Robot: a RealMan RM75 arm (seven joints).
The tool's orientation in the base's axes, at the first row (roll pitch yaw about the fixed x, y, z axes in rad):
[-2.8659, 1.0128, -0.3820]
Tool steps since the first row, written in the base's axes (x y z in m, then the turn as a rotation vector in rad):
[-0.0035, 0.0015, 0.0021, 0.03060, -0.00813, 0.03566]
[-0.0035, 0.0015, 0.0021, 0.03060, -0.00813, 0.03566]
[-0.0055, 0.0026, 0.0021, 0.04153, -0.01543, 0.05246]
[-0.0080, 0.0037, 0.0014, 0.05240, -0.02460, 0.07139]
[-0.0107, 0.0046, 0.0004, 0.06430, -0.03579, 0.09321]
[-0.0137, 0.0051, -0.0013, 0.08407, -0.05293, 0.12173]
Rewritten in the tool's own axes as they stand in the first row. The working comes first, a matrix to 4 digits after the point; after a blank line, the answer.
The tool's axes in the first row as the columns of a matrix, in the base's axes (used below as rounded here):
[0.4913, -0.5730, -0.6560]
[-0.1974, -0.8068, 0.5569]
[-0.8483, -0.1441, -0.5095]

[-0.0038, 0.0005, 0.0021, -0.01361, -0.01611, -0.04277]
[-0.0038, 0.0005, 0.0021, -0.01361, -0.01611, -0.04277]
[-0.0050, 0.0008, 0.0040, -0.02105, -0.01891, -0.06257]
[-0.0058, 0.0014, 0.0066, -0.02996, -0.02047, -0.08445]
[-0.0065, 0.0024, 0.0094, -0.04041, -0.02140, -0.10960]
[-0.0066, 0.0039, 0.0125, -0.05151, -0.02301, -0.14665]

